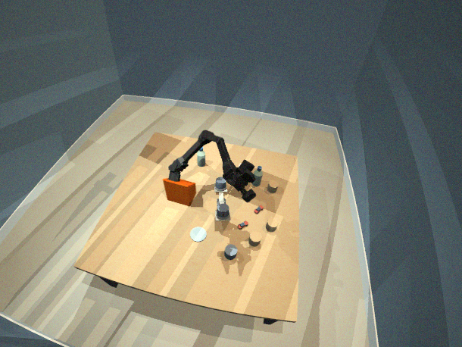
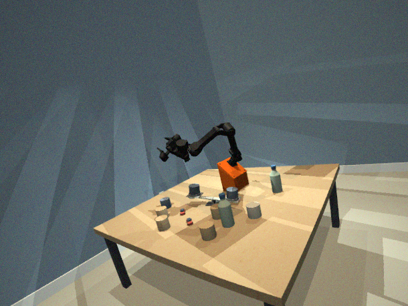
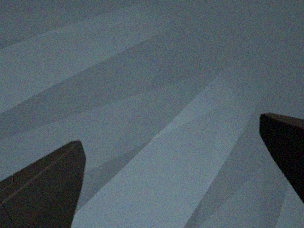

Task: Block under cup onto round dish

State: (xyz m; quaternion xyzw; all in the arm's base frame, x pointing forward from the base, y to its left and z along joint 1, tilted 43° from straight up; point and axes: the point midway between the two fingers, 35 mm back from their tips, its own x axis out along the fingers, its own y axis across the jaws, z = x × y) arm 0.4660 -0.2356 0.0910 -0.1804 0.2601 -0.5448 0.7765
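My gripper tip is now 420 mm above the grey block, 320 mm to the right of it and 200 mm past it. The rest, counted from my gripper tip: pale cylinder: 540 mm to the left, 420 mm below, 130 mm behind; pale beam: 420 mm below, 200 mm to the left, 150 mm behind; pale round dish: 450 mm below, 200 mm behind, 60 mm to the right.
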